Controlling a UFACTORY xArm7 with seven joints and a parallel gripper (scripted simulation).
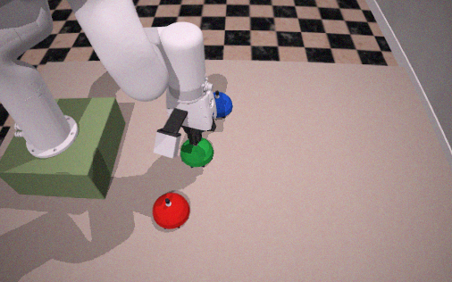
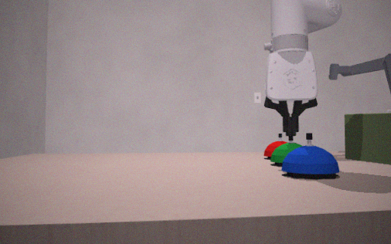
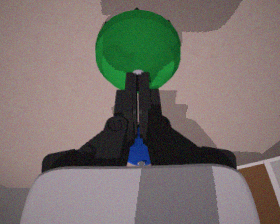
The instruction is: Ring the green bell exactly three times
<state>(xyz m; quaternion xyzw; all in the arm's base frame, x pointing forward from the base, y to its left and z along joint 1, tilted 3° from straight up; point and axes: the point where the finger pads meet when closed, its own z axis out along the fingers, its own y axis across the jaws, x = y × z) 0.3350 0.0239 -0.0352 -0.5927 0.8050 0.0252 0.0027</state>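
The green bell is 4 cm below my hand. From my hand the other things lie so: red bell: 16 cm to the right, 5 cm behind, 4 cm below; blue bell: 16 cm to the left, 5 cm ahead, 4 cm below.
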